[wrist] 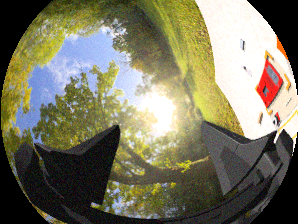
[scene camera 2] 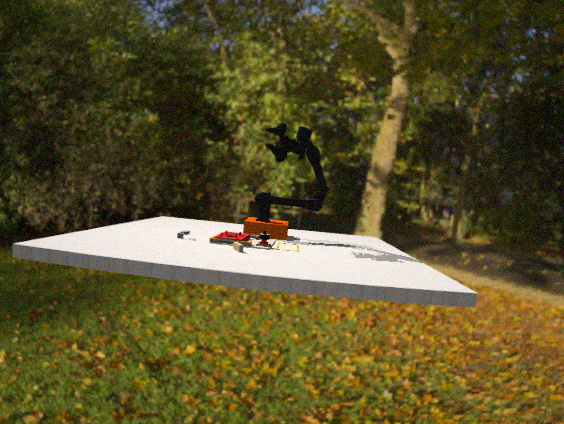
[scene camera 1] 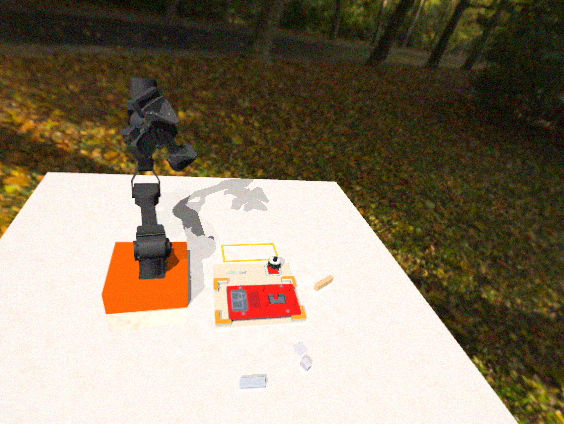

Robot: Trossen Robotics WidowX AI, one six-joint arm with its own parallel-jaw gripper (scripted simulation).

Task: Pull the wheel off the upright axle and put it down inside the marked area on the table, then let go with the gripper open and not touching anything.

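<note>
Here is my gripper (scene camera 1: 187,140), the same gripper that I see at (wrist: 161,127), and my gripper is open and holds nothing. I see a red plate (scene camera 1: 256,302) too.
</note>
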